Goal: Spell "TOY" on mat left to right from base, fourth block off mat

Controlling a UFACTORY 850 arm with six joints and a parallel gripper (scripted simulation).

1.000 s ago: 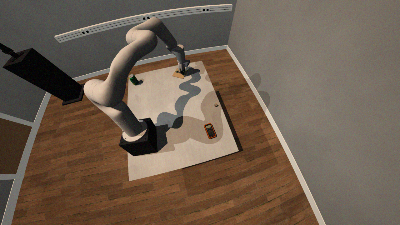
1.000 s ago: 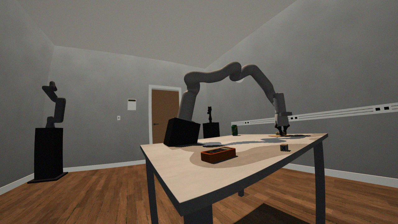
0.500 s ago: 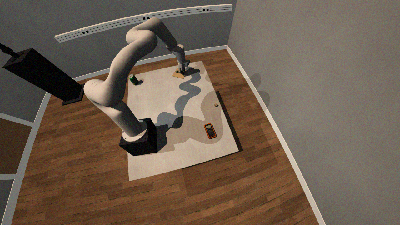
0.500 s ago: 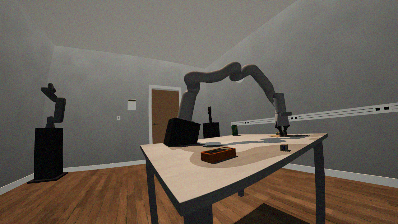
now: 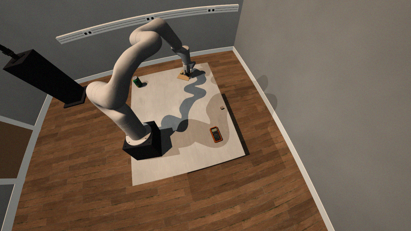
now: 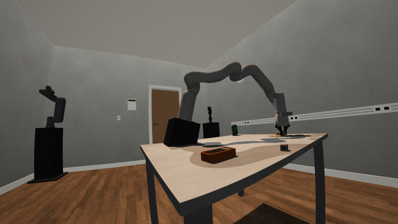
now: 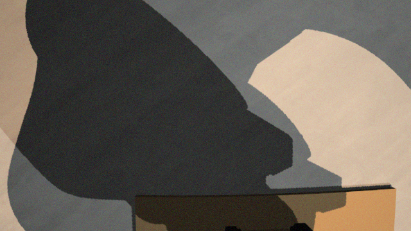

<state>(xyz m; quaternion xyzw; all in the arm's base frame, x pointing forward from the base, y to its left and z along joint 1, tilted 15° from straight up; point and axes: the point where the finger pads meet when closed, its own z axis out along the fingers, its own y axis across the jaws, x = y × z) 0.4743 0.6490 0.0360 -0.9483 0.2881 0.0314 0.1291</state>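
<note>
The tan square mat is 40 mm behind my hand, 20 mm to the left of it and 30 mm below it. From my hand the other things lie so: orange multimeter: 90 mm ahead, 730 mm to the right, 10 mm below; block: 70 mm behind, 50 mm to the left, 10 mm below; green soda can: 550 mm behind, 10 mm to the left, 30 mm above.
</note>
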